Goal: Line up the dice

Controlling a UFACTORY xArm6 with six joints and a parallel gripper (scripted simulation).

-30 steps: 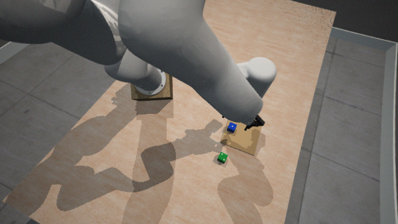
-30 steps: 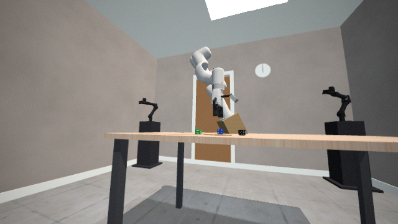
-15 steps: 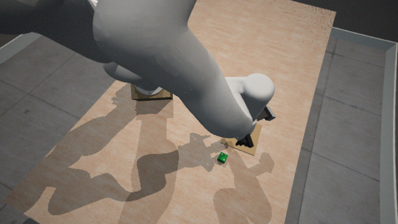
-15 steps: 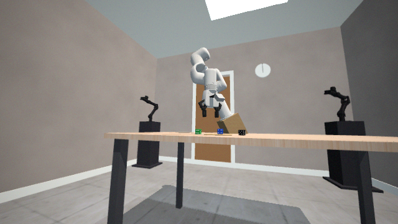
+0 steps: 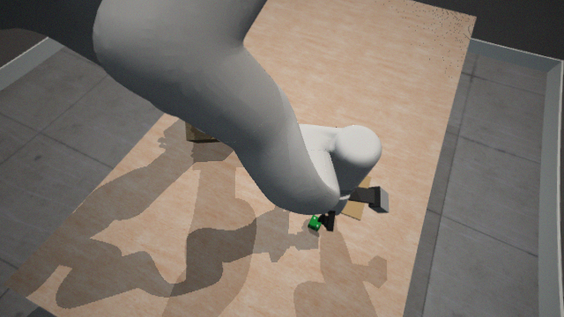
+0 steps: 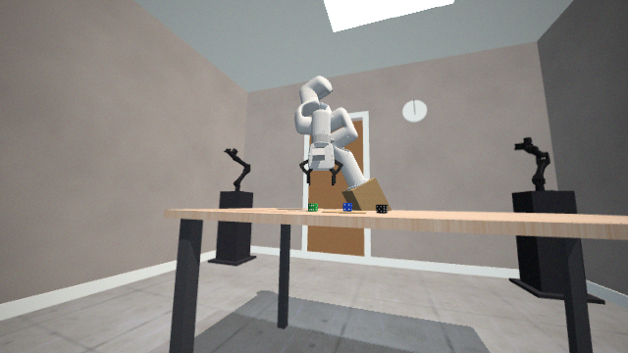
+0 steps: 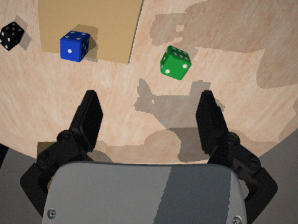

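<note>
The green die lies 30 mm to the right of my hand and 90 mm below it. Also, from my hand: tan mat (40 mm ahead, 100 mm to the left, 110 mm below); then black die (10 mm behind, 220 mm to the left, 90 mm below); then blue die (10 mm behind, 100 mm to the left, 90 mm below).
</note>
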